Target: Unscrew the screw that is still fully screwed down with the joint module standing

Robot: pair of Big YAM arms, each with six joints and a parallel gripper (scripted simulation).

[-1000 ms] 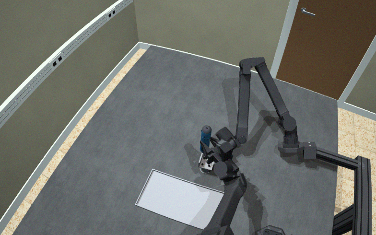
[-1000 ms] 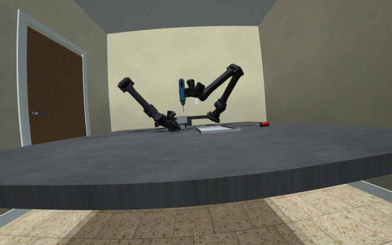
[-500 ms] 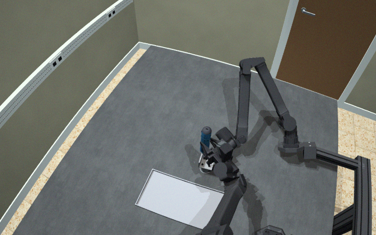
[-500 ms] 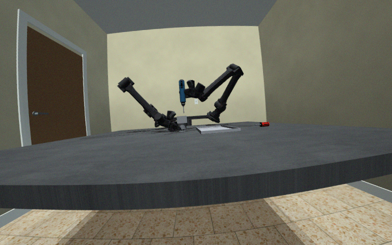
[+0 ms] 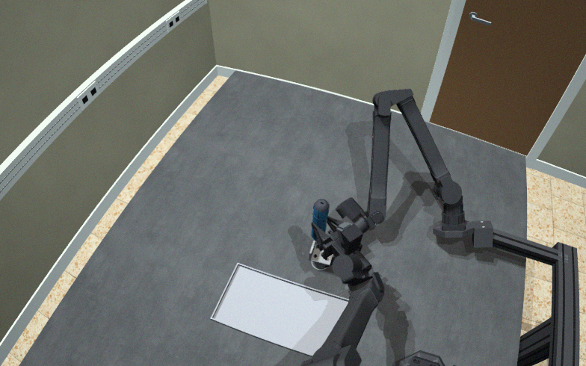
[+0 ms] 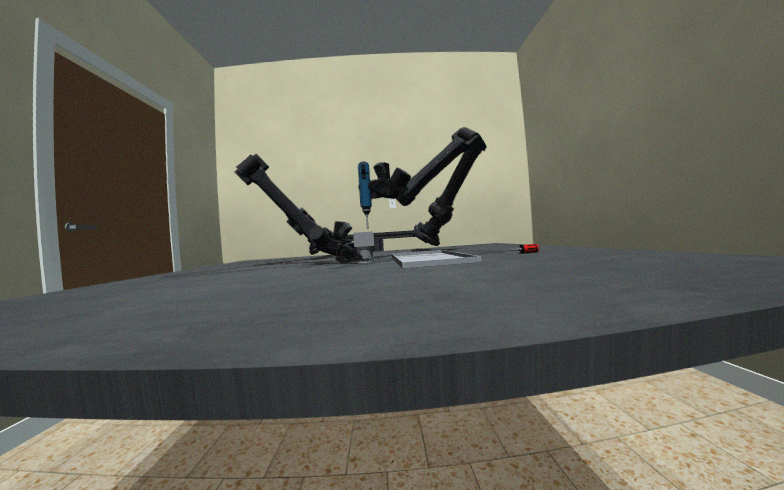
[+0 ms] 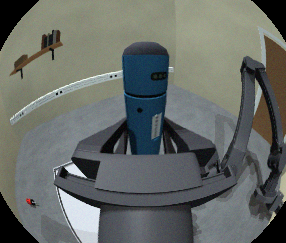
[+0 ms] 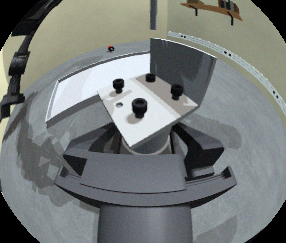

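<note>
Now: the grey bracket 50 mm above my right hand. From my right hand the other things lie so: flat white tray 220 mm to the left, 40 mm ahead, 20 mm below; red-handled screwdriver 550 mm to the left, 100 mm ahead, 10 mm below.
</note>
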